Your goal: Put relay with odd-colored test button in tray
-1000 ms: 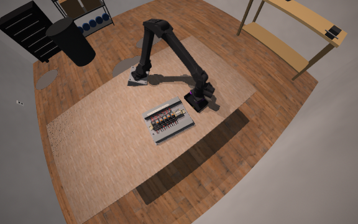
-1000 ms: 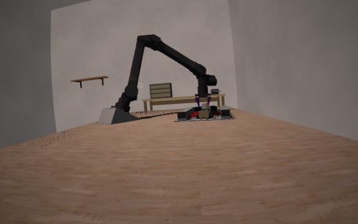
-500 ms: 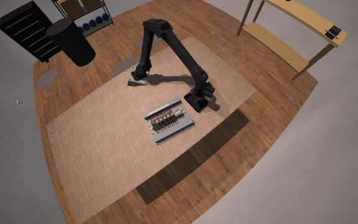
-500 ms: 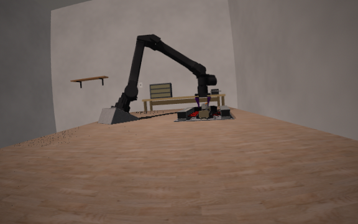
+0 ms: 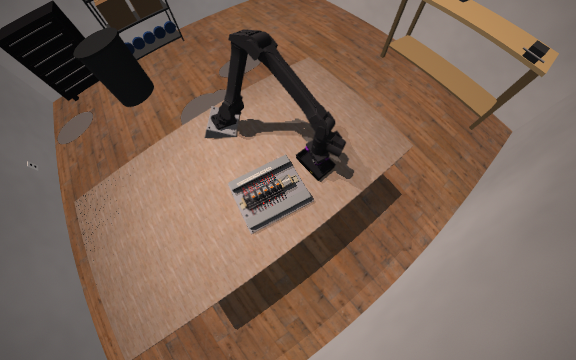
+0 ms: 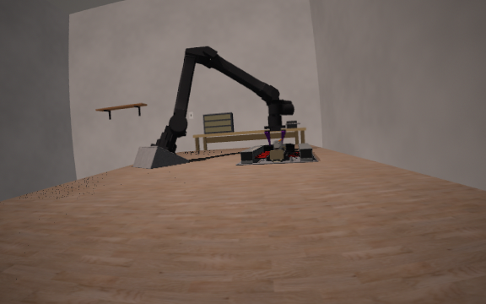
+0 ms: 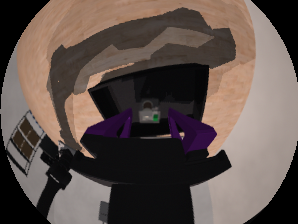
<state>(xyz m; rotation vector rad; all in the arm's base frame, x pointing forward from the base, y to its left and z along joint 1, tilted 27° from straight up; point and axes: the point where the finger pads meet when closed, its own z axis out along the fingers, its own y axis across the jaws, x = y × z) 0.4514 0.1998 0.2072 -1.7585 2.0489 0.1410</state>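
Right now my hand is 1 cm above the relay. Round my hand: grey panel: 26 cm to the right, 4 cm below; black tray: 2 cm below.
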